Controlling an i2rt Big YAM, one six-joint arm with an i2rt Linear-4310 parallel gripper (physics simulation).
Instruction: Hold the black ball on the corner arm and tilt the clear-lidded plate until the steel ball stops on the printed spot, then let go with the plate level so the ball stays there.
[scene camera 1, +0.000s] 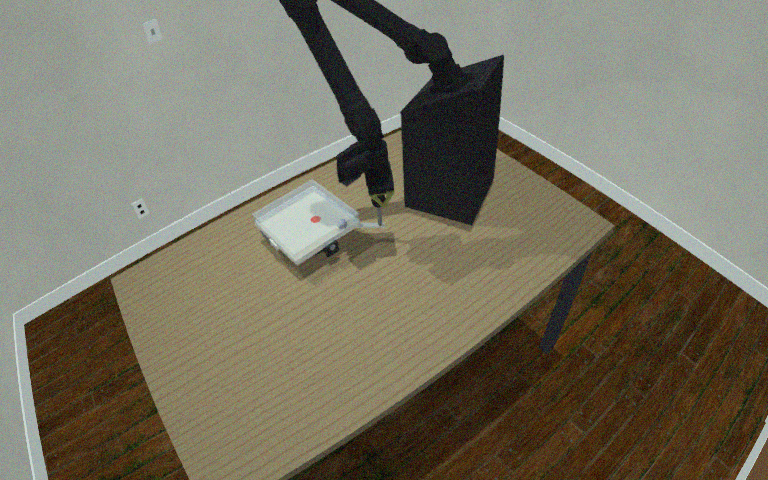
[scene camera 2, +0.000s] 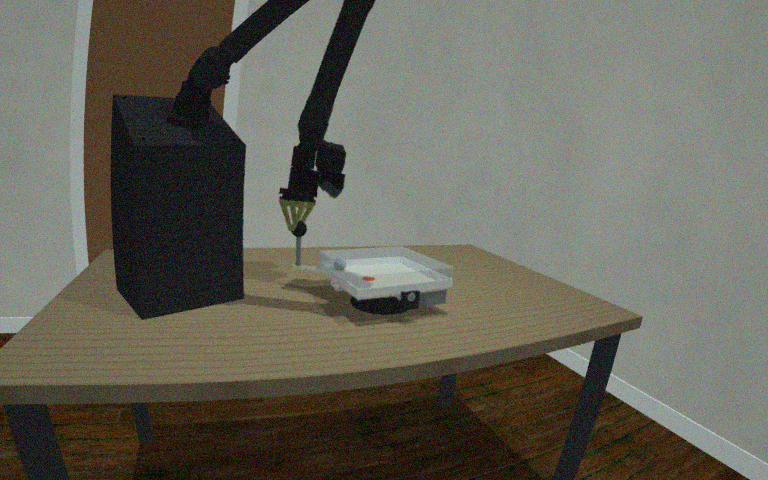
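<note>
The clear-lidded plate (scene camera 1: 286, 234) (scene camera 2: 404, 266) is a white square tray with clear walls on a dark round base. Its exact tilt is hard to tell. A red printed spot (scene camera 1: 315, 219) (scene camera 2: 368, 278) marks its floor. The grey steel ball (scene camera 1: 342, 223) (scene camera 2: 339, 264) is off the spot, by the corner where the corner arm (scene camera 1: 369, 225) (scene camera 2: 308, 267) joins. A thin post rises from the arm's end to the black ball (scene camera 1: 378, 201) (scene camera 2: 300, 229). My gripper (scene camera 1: 380, 203) (scene camera 2: 296, 227), with yellow-green fingers, is shut on the black ball from above.
The robot's tall black pedestal (scene camera 1: 447, 147) (scene camera 2: 178, 226) stands on the wooden table (scene camera 1: 283, 339) (scene camera 2: 226, 350), beside the gripper on the side away from the plate. A small black block with a round light face (scene camera 1: 331, 248) (scene camera 2: 410, 297) sits under the plate's edge.
</note>
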